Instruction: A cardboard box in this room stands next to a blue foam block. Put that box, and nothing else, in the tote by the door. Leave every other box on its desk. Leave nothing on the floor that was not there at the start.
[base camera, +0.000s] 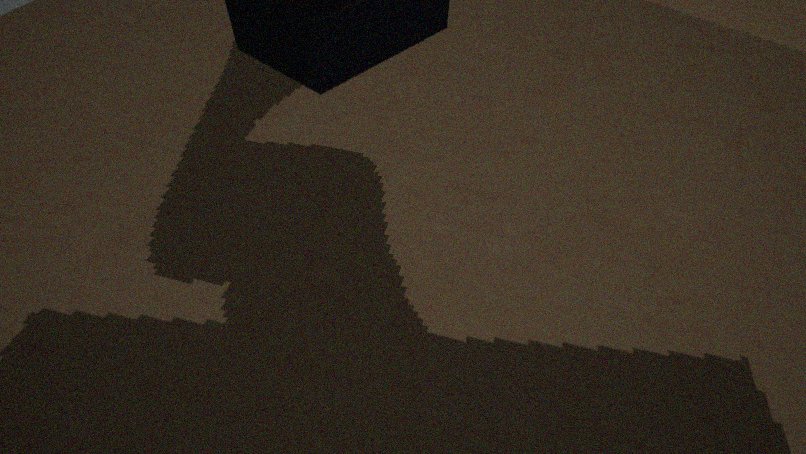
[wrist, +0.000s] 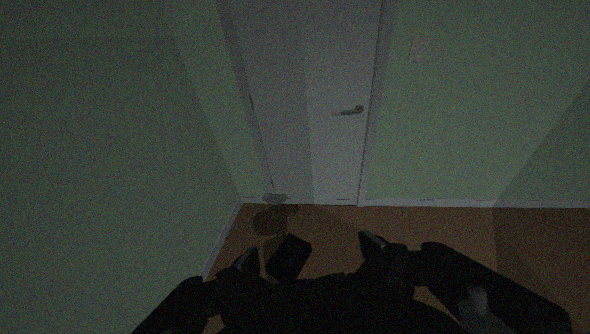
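A black, box-shaped thing, which looks like the tote, stands on the floor near the door. It shows at the top of the base camera view, cut off by the frame edge, and beyond the fingers in the wrist view. It is too dark to see inside it. My gripper is open, its two fingers wide apart with nothing between them, raised above the floor. The cardboard box and the blue foam block do not show in either view.
The brown floor carries a large dark shadow. Green walls stand left and right of the door, meeting in a corner left of it. A white skirting board runs along the wall's foot.
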